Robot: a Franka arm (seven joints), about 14 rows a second.
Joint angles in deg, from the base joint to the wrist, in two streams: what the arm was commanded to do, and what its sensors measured. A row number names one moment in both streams.
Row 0, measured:
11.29 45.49 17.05 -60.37 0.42 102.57 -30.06
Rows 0 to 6, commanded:
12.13 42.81 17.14 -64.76 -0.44 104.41 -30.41
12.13 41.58 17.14 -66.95 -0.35 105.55 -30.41
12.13 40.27 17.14 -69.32 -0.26 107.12 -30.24
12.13 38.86 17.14 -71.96 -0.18 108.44 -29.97
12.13 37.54 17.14 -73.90 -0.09 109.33 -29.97
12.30 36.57 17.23 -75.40 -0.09 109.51 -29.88
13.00 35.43 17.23 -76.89 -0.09 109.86 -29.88
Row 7, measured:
12.09 40.09 17.49 -69.55 0.39 107.68 -30.06
